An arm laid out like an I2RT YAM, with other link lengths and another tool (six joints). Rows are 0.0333 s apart.
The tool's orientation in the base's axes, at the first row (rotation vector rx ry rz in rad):
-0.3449 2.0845 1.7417
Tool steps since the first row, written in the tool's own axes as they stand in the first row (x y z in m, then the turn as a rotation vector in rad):
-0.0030 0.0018 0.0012 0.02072 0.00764 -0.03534
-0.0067 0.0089 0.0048 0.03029 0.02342 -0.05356
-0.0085 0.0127 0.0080 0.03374 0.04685 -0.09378
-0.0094 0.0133 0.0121 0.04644 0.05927 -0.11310
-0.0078 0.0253 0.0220 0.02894 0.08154 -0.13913
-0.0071 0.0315 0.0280 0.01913 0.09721 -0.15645
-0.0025 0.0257 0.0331 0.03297 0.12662 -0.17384
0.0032 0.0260 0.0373 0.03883 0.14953 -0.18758
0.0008 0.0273 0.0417 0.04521 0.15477 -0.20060
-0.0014 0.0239 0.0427 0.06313 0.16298 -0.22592
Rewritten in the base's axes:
0.0021 0.0013 0.0028 -0.02687 -0.03177 0.00240
0.0028 0.0060 0.0102 -0.04486 -0.04593 0.01456
0.0032 0.0097 0.0139 -0.06393 -0.08057 0.03937
0.0043 0.0138 0.0142 -0.08341 -0.09625 0.04732
-0.0008 0.0259 0.0227 -0.08129 -0.11859 0.07856
-0.0033 0.0330 0.0269 -0.08187 -0.13317 0.09927
-0.0041 0.0372 0.0190 -0.10946 -0.14362 0.12138
-0.0087 0.0417 0.0161 -0.12660 -0.15227 0.14086
-0.0065 0.0461 0.0177 -0.13643 -0.16358 0.14444
-0.0029 0.0463 0.0156 -0.15960 -0.18561 0.14718

